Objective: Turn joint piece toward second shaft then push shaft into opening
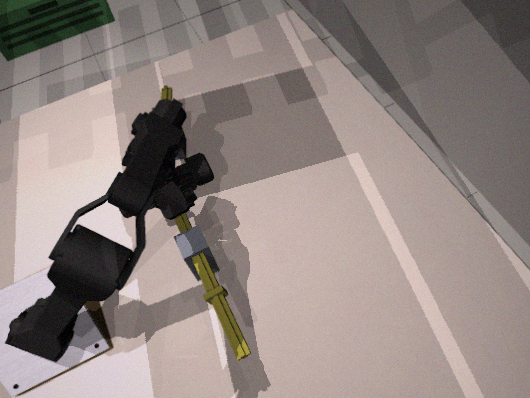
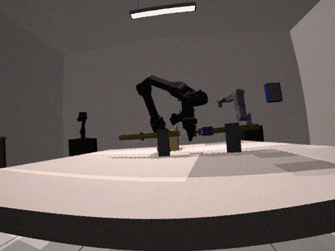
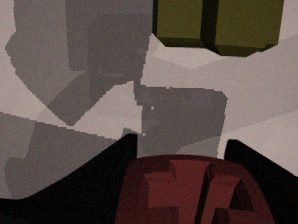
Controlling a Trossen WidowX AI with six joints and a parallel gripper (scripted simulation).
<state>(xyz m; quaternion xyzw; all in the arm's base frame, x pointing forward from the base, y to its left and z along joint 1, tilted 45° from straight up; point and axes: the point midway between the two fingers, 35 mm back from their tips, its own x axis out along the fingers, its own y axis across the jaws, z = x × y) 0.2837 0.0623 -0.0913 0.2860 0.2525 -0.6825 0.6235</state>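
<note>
Right now my gripper tip is 4 cm below the red joint piece and 2 cm to the right of it.
</note>
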